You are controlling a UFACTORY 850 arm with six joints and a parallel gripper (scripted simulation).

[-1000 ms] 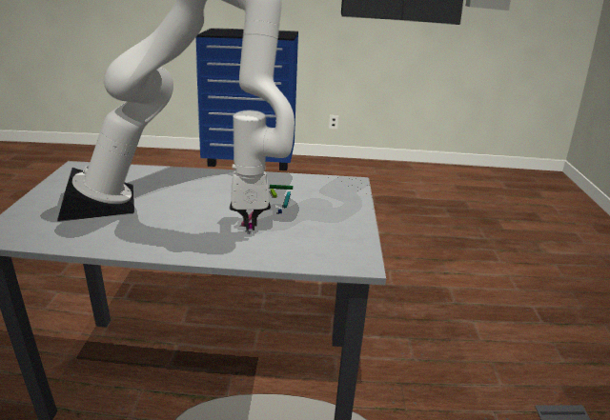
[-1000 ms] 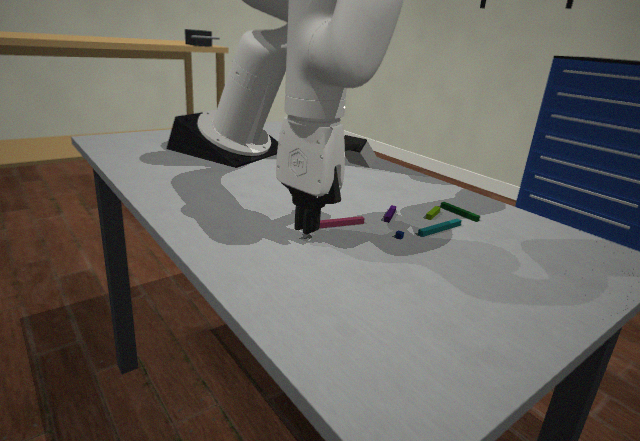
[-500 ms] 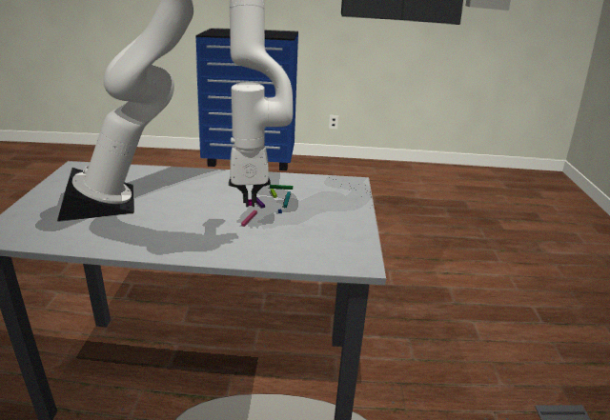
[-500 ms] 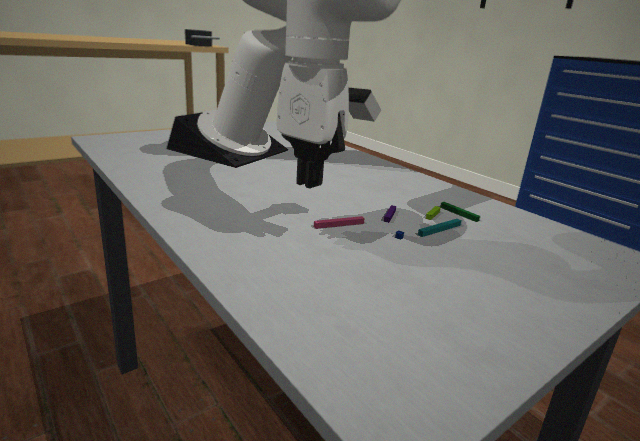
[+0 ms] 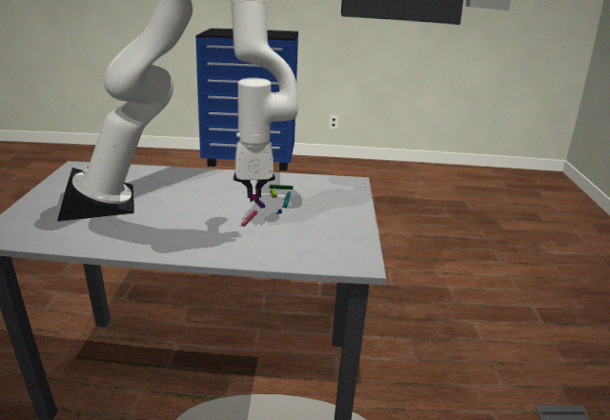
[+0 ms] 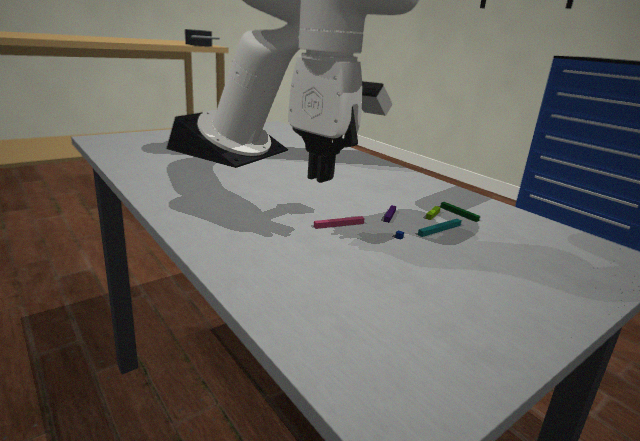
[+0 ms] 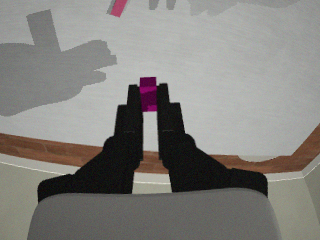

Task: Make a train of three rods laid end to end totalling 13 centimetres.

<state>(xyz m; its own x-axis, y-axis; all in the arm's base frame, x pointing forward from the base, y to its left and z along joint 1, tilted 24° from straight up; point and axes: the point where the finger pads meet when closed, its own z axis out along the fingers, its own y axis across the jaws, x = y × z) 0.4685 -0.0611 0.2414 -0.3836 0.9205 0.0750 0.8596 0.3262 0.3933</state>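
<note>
Now: hand 3 cm short of the blue rod, 14 cm to the right of it and 12 cm above it. Round my hand: purple rod (5 cm behind, 17 cm to the left, 12 cm below); pink rod (4 cm behind, 6 cm to the left, 12 cm below); magenta rod (1 cm to the left, 2 cm below).
</note>
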